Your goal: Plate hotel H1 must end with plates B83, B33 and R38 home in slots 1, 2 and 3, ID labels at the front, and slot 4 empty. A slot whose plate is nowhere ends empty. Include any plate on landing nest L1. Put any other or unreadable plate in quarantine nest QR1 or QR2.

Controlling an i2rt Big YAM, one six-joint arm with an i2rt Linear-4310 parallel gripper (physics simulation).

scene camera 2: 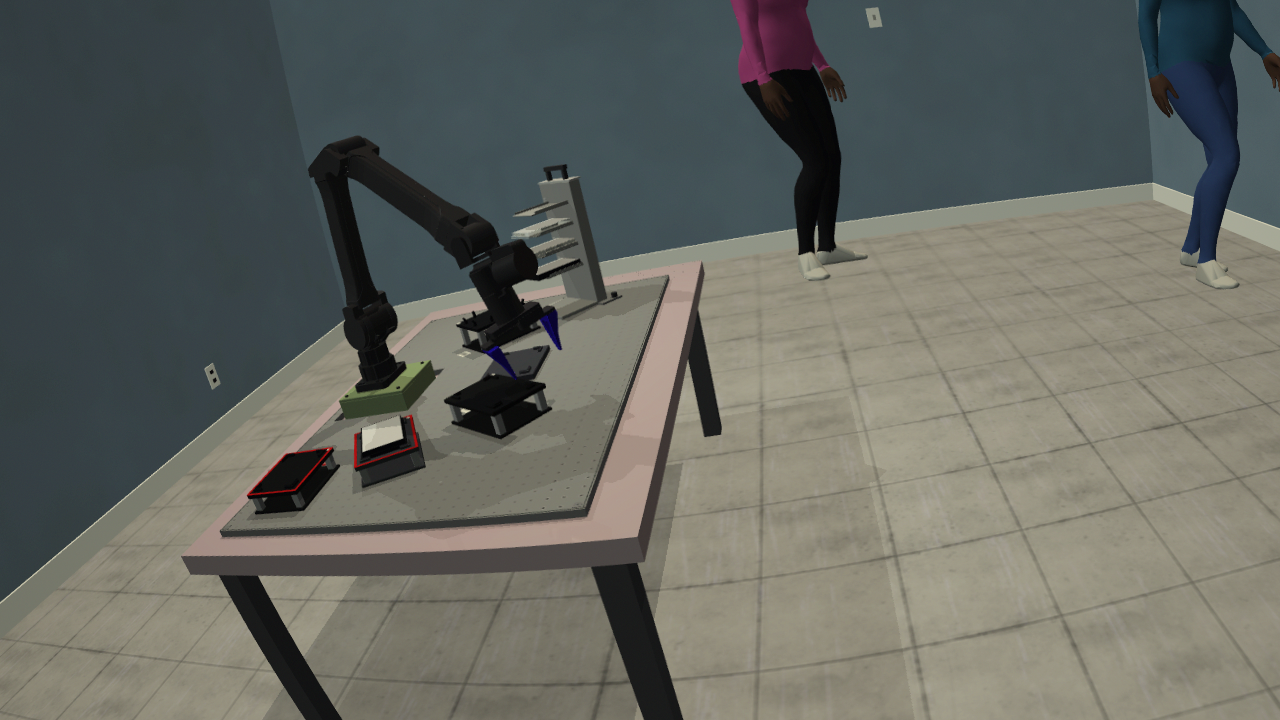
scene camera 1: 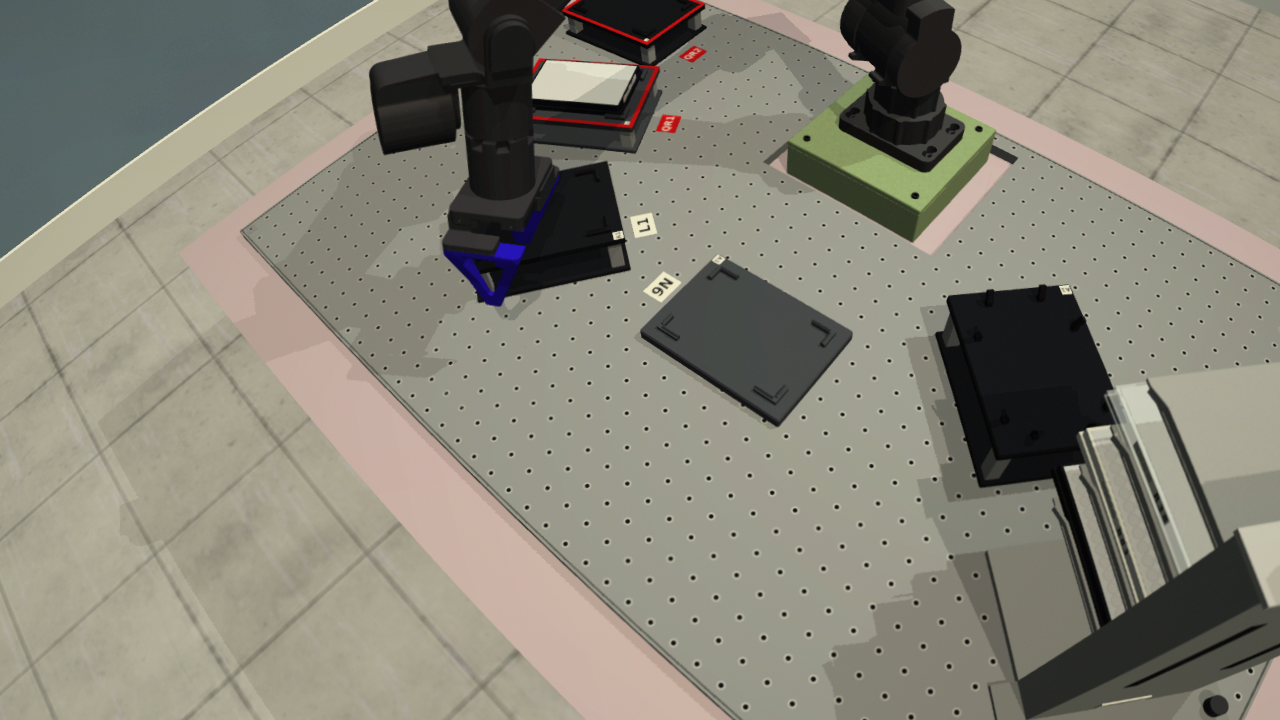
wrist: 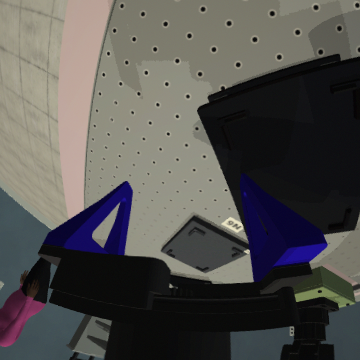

Labels:
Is the gripper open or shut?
Open.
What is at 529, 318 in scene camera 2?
The gripper.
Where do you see a black nest L1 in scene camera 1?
578, 204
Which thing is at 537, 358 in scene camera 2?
A dark grey nest N6.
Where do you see a dark grey nest N6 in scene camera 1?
766, 349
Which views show the gripper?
Scene camera 2, scene camera 1 and the wrist view: all of them.

